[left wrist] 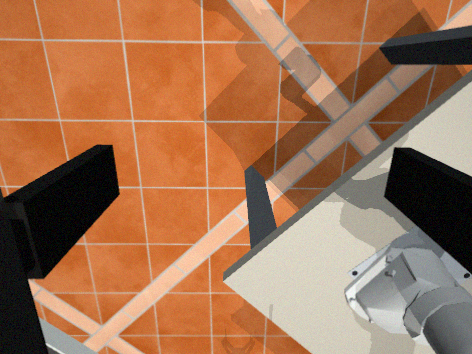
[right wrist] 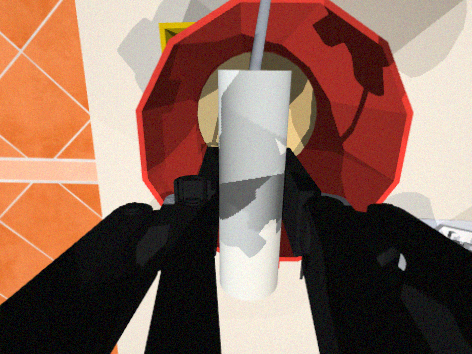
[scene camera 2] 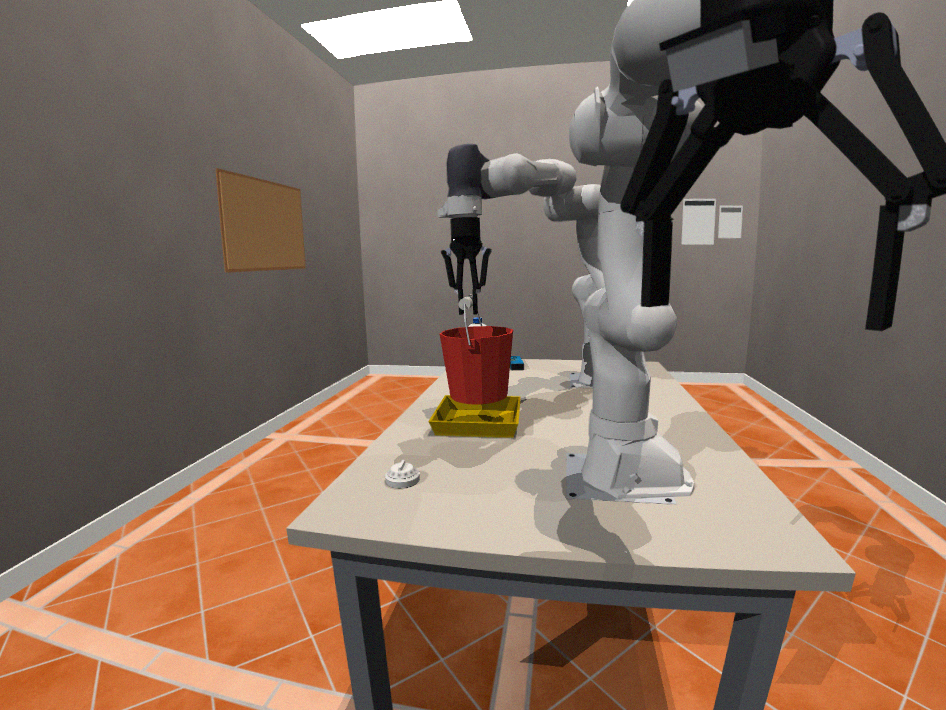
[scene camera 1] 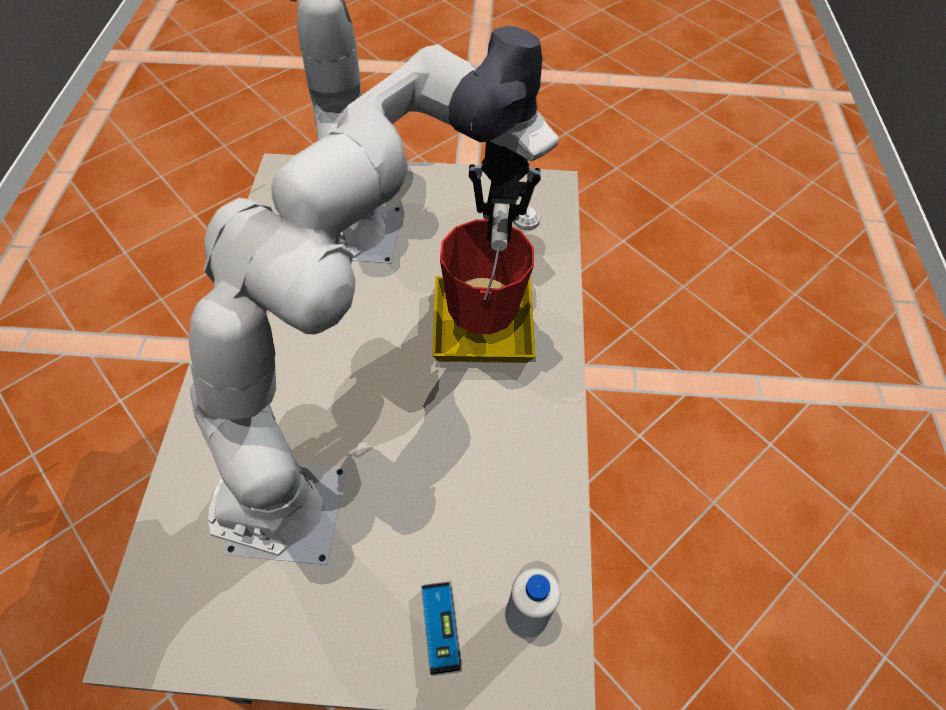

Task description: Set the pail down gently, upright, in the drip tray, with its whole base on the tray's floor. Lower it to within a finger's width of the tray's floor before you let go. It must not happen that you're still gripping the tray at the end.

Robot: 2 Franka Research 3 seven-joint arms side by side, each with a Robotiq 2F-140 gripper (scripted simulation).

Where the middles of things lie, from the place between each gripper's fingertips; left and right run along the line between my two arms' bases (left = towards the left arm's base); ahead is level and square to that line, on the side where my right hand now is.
I see the red pail [scene camera 1: 468, 256] 10 cm below my right hand and 2 cm behind it. From my right hand the other things lie so: yellow drip tray [scene camera 1: 515, 344]: 32 cm below, 2 cm behind.
Now: the red pail 82 cm to the right of my left hand [scene camera 2: 749, 314], 37 cm ahead of it and 18 cm below it. From my left hand the other things lie so: yellow drip tray 82 cm to the right, 40 cm below, 37 cm ahead.
